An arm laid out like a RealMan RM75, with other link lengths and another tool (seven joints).
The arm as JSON. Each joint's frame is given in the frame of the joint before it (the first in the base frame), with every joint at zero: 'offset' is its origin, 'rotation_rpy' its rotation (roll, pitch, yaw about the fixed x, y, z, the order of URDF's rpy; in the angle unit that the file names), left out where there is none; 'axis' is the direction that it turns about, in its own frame. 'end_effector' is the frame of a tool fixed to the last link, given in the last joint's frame.
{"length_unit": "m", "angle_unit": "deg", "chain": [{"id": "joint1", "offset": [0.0, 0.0, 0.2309], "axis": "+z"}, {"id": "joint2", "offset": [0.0, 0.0, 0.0], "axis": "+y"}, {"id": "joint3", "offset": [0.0, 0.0, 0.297], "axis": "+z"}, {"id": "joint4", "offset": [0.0, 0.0, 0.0], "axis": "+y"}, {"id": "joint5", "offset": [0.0, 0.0, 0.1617], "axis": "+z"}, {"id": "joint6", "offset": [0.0, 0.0, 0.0], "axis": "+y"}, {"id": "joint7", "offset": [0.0, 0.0, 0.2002], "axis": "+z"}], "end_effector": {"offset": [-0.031, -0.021, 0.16], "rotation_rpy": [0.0, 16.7, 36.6]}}
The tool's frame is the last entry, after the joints.
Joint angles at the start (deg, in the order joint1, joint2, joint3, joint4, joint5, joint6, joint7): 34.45, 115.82, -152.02, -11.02, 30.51, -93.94, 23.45
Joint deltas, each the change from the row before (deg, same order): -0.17, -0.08, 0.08, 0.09, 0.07, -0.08, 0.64; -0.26, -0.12, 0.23, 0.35, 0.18, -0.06, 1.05; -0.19, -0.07, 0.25, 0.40, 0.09, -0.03, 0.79; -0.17, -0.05, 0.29, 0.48, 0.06, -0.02, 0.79; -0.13, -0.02, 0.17, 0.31, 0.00, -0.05, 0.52; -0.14, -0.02, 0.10, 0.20, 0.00, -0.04, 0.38; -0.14, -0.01, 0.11, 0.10, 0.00, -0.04, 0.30; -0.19, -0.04, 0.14, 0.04, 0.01, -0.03, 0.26; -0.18, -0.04, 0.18, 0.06, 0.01, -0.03, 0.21; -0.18, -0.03, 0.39, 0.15, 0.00, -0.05, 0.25; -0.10, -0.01, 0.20, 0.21, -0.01, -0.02, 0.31; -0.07, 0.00, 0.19, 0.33, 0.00, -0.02, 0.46; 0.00, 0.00, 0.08, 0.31, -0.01, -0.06, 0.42; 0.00, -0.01, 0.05, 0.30, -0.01, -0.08, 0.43
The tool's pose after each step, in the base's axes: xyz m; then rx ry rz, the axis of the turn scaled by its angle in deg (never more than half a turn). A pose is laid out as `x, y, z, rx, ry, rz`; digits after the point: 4 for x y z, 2 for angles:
0.0168, 0.4110, -0.0805, -147.51, 50.21, 78.07
0.0213, 0.4141, -0.0784, -146.90, 51.70, 78.27
0.0252, 0.4169, -0.0768, -146.37, 52.82, 78.28
0.0293, 0.4198, -0.0755, -145.82, 53.94, 78.22
0.0319, 0.4213, -0.0748, -145.52, 54.67, 78.20
0.0340, 0.4222, -0.0743, -145.29, 55.24, 78.19
0.0356, 0.4228, -0.0737, -145.06, 55.72, 78.28
0.0375, 0.4235, -0.0727, -144.75, 56.19, 78.40
0.0393, 0.4243, -0.0715, -144.39, 56.57, 78.50
0.0417, 0.4260, -0.0694, -143.80, 56.97, 78.68
0.0436, 0.4273, -0.0685, -143.48, 57.42, 78.69
0.0460, 0.4288, -0.0679, -143.17, 58.04, 78.64
0.0474, 0.4298, -0.0678, -143.06, 58.51, 78.58
0.0488, 0.4306, -0.0676, -142.98, 58.97, 78.53

